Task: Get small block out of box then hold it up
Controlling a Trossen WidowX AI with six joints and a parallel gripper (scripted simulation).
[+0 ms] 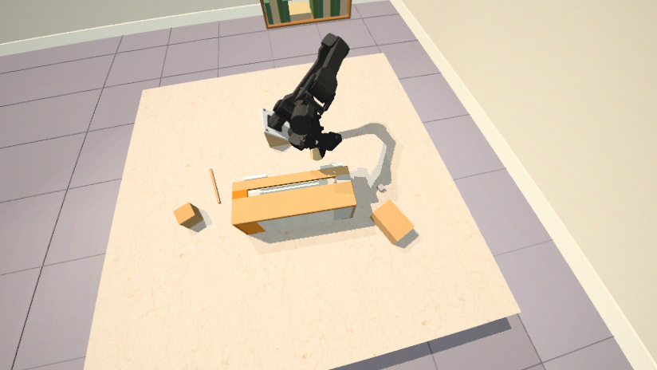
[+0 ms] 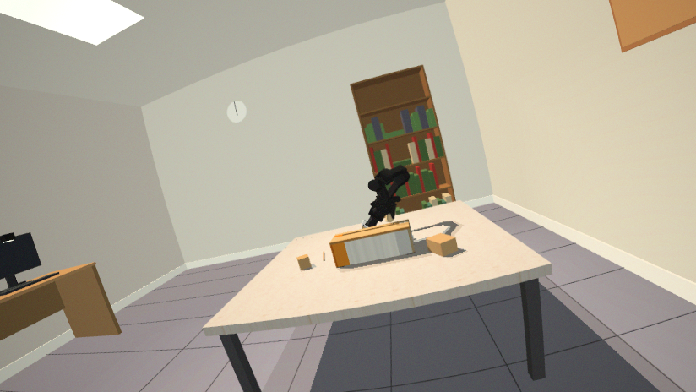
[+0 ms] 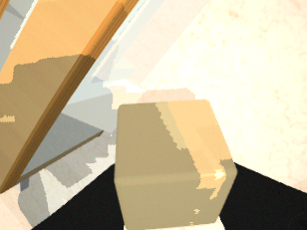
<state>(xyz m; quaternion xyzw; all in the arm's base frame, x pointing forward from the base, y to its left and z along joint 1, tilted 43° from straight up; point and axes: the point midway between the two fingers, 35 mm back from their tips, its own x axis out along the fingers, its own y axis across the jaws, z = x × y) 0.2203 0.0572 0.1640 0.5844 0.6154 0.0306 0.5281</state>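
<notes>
Now: the small tan block 10 mm to the right of my gripper tip and 10 mm above it. Round my gripper tip: clear-fronted box (90 mm ahead, 100 mm to the right, 70 mm below); small grey block (100 mm ahead, 220 mm to the left, 120 mm below); larger tan block (240 mm ahead, 210 mm to the left, 100 mm below).
</notes>
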